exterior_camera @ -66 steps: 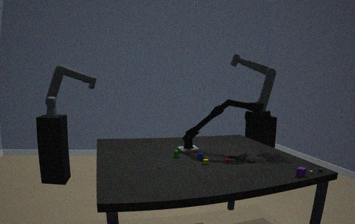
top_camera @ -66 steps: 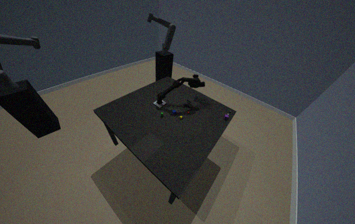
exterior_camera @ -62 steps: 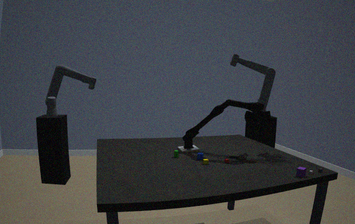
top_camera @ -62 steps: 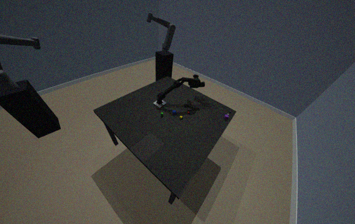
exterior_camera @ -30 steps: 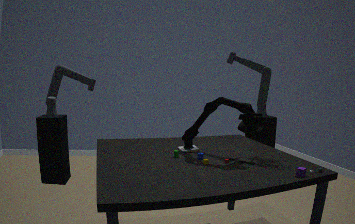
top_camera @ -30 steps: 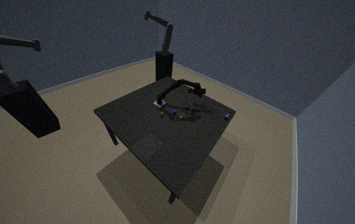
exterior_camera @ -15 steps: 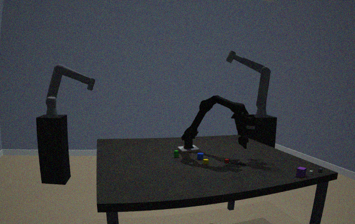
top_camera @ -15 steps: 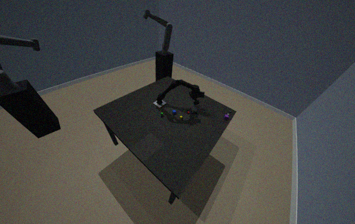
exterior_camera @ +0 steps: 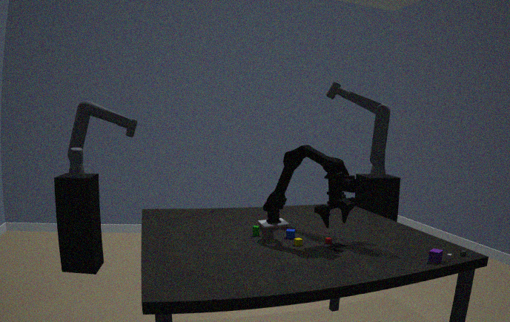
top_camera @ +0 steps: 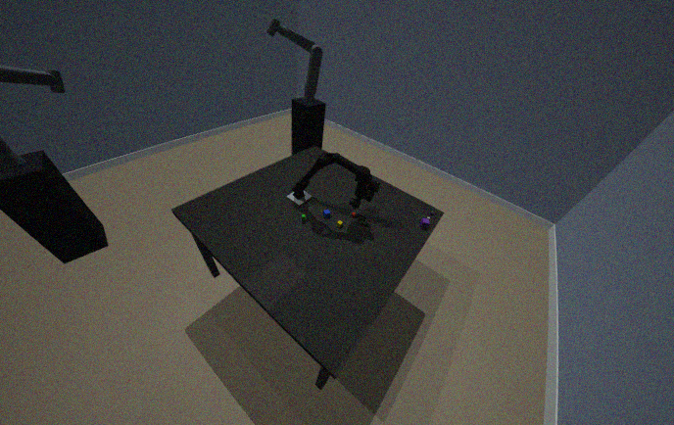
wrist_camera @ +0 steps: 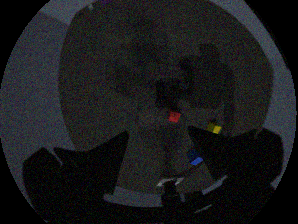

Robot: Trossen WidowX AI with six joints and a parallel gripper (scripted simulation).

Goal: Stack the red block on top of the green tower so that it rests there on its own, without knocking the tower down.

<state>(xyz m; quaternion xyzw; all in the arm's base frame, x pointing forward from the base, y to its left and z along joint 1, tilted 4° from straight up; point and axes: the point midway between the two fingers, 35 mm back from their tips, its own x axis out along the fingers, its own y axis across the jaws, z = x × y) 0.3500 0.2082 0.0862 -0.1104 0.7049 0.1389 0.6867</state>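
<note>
My gripper tip is 10 mm short of the red block, 30 mm to the left of it and 60 mm above it. From my gripper tip the other things lie so: purple block 370 mm ahead, 290 mm to the left, 50 mm below; then yellow block 20 mm ahead, 170 mm to the right, 60 mm below; then blue block 100 mm behind, 180 mm to the right, 60 mm below.
</note>
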